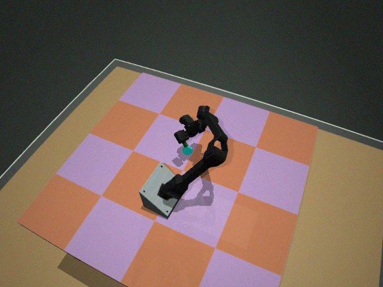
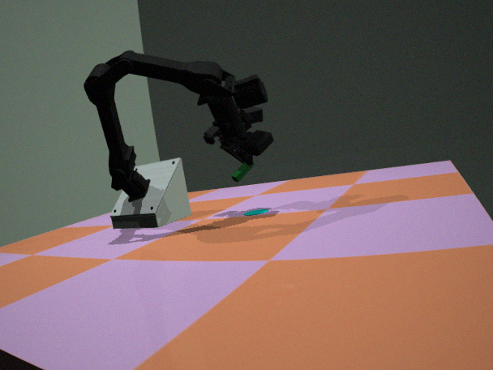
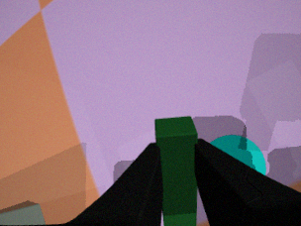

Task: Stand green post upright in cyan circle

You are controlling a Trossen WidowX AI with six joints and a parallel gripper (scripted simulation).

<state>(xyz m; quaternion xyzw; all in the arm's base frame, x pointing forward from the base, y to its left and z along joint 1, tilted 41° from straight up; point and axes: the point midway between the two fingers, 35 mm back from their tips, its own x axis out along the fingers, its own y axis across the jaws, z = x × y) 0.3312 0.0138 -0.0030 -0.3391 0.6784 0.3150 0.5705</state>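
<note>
My gripper tip is 1 cm short of the cyan circle, 3 cm to the left of it and 12 cm above it. Also, from my gripper tip: green post (1 cm behind, 1 cm to the right, 1 cm below).
</note>
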